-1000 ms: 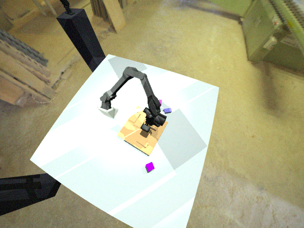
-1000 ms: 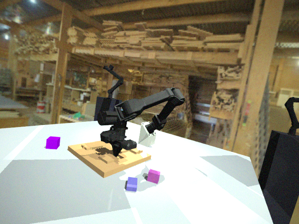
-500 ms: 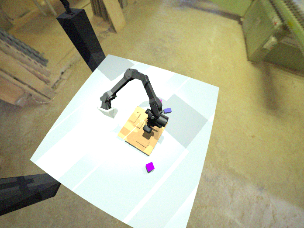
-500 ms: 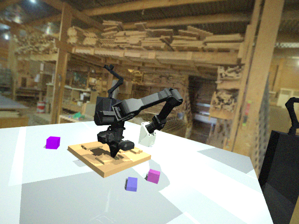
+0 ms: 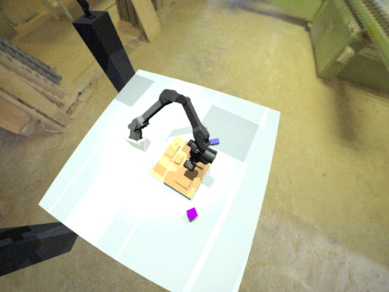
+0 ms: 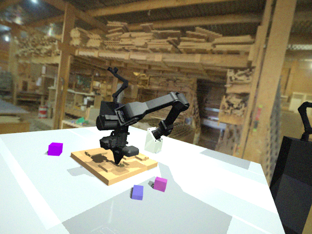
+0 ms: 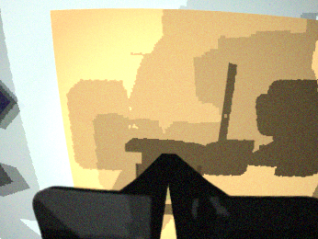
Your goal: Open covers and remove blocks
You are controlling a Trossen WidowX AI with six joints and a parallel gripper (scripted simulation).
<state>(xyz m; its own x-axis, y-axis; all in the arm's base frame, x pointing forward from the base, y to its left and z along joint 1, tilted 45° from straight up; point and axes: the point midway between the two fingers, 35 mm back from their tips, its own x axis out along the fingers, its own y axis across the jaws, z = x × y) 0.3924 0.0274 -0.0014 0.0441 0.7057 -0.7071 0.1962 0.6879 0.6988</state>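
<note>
Right now my gripper tip is 7 cm past the tan puzzle board, 6 cm to the left of it and 1 cm above it. From my gripper tip the other things lie so: pink block: 1 cm behind, 21 cm to the left, 1 cm below; purple block: 8 cm ahead, 30 cm to the right; lavender block: 7 cm ahead, 16 cm to the left, 2 cm below.
</note>
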